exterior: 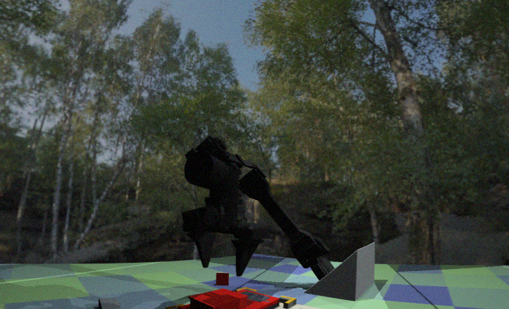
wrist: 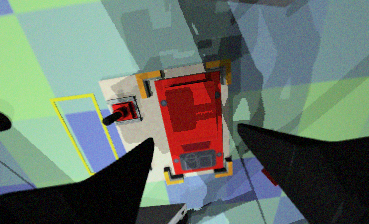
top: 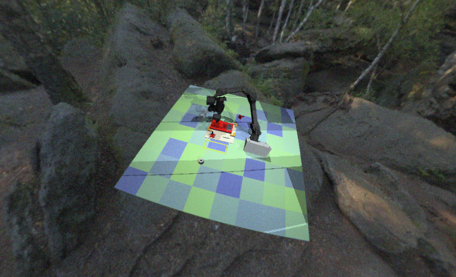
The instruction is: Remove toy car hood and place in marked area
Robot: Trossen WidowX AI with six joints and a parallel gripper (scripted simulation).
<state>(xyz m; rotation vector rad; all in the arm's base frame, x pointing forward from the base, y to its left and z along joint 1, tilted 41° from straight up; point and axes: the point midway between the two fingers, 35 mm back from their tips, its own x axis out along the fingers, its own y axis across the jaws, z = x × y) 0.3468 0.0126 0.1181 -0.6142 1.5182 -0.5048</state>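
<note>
My gripper tip is 60 mm above the red hood. Also, from my gripper tip: black wheel (380 mm to the left, 90 mm below, 10 mm ahead).
</note>
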